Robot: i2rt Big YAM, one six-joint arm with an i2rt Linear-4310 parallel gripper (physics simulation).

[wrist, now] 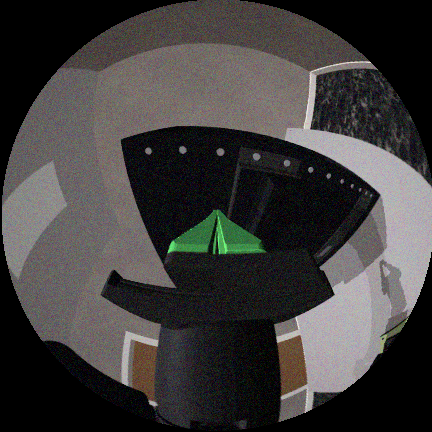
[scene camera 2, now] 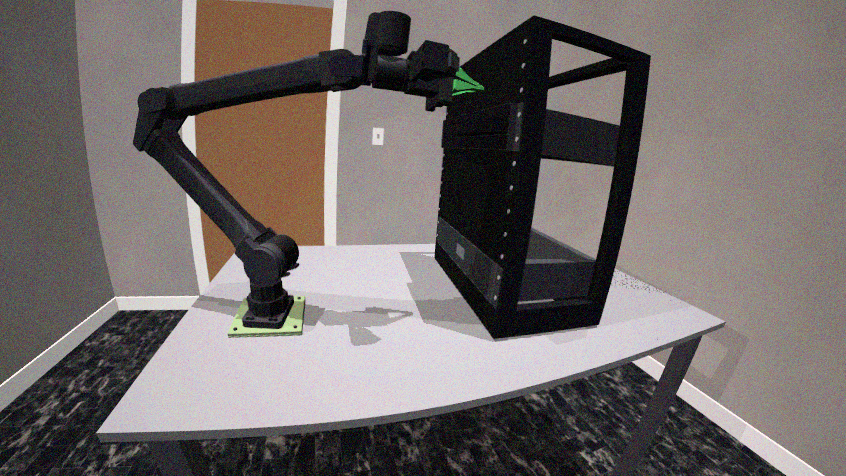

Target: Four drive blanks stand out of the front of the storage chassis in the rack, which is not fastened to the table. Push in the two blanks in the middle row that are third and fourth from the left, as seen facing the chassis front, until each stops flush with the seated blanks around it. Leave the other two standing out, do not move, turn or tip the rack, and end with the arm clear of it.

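Where they show: gripper, fingertip midpoint: [wrist: 217, 214] [scene camera 2: 482, 90]; arm's base, link origin: [scene camera 2: 269, 313].
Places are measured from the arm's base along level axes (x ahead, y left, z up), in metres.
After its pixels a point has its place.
The black rack [scene camera 2: 504, 319] {x 0.494, y -0.087, z 0.041 m} [wrist: 150, 192] {x 0.469, y -0.007, z 0.579 m} stands upright on the table. The storage chassis [scene camera 2: 482, 127] {x 0.423, y -0.018, z 0.411 m} [wrist: 295, 168] {x 0.474, y -0.064, z 0.375 m} sits in its upper part, its front dark. The separate drive blanks cannot be told apart in the dark, so which stand out or sit flush is unclear. My gripper [scene camera 2: 482, 88] {x 0.417, y -0.021, z 0.481 m} [wrist: 217, 214] {x 0.417, y -0.021, z 0.481 m} is shut, its green fingertips together with nothing between them. In the scene view it is at the rack's front, at about the height just above the chassis. In the wrist view the tips are beside the chassis's upper edge; whether they touch anything cannot be told.
The white table [scene camera 2: 354, 378] {x 0.200, y -0.187, z -0.012 m} [wrist: 330, 310] {x 0.237, y 0.316, z -0.012 m} carries the rack and the arm's green base plate [scene camera 2: 236, 332] {x -0.047, y -0.079, z -0.003 m}. A grey panel [scene camera 2: 473, 257] {x 0.463, y 0.070, z 0.119 m} fills the bottom of the rack's front. A brown door [scene camera 2: 260, 159] is in the wall behind the arm.
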